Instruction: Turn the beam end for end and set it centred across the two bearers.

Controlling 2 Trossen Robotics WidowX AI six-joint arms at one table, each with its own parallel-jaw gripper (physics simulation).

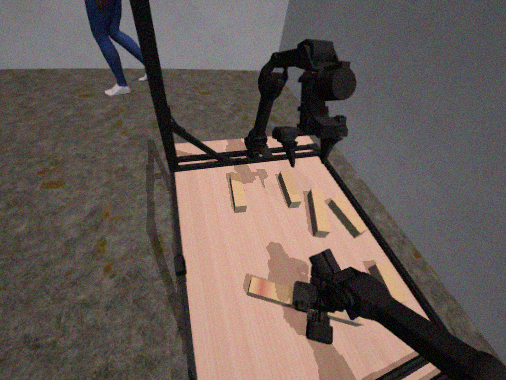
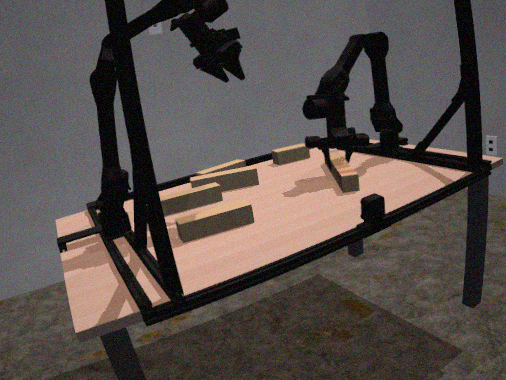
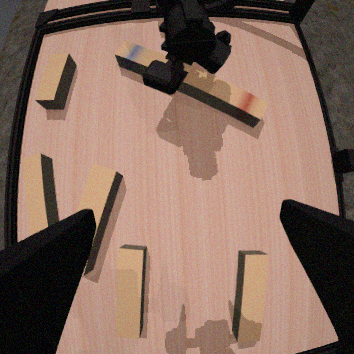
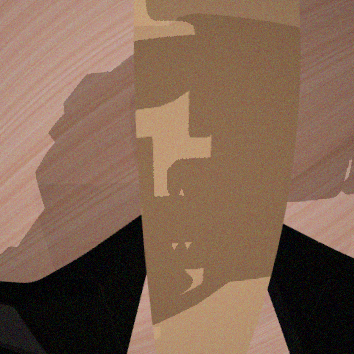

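Where they show: left gripper, fingertip midpoint: (image 1: 308, 165) (image 2: 235, 80) (image 3: 188, 214); right gripper, fingertip midpoint: (image 3: 180, 79) (image 4: 201, 222); left arm's base at its link origin: (image 1: 252, 154) (image 2: 117, 234); right arm's base at its link origin: (image 2: 390, 149).
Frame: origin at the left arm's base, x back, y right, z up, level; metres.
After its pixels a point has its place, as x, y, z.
The beam (image 1: 264, 289) {-0.589, 0.146, 0.025} (image 2: 345, 175) {-0.556, 0.173, 0.025} (image 3: 225, 95) {-0.597, 0.105, 0.025} (image 4: 218, 140) {-0.639, 0.056, 0.025} is a long pale wooden bar with a red band near one end and a blue band near the other. It lies slantwise, low at the table's right-arm end. My right gripper (image 1: 313, 298) {-0.658, 0.020, -0.005} (image 2: 337, 158) (image 3: 180, 79) {-0.658, 0.020, -0.005} (image 4: 201, 222) {-0.658, 0.020, -0.005} is shut on the beam's middle, with a finger against each long side. My left gripper (image 1: 308, 160) {-0.378, 0.002, 0.298} (image 2: 229, 73) {-0.378, 0.002, 0.298} (image 3: 188, 214) {-0.378, 0.002, 0.298} is open and empty, high above the far end. The two bearers (image 1: 238, 194) {-0.238, 0.132, 0.025} (image 1: 290, 188) {-0.248, -0.088, 0.025} (image 3: 130, 291) {-0.239, -0.091, 0.025} (image 3: 250, 291) {-0.225, 0.122, 0.025} lie parallel below it.
Three more wooden blocks (image 1: 319, 212) {-0.386, -0.151, 0.031} (image 1: 347, 216) {-0.425, -0.263, 0.025} (image 1: 387, 279) {-0.672, -0.258, 0.028} lie along the table's right side. A black frame post (image 1: 153, 75) {-0.038, 0.362, 0.379} stands at the table's far left corner. A person's legs (image 1: 112, 41) show on the floor behind.
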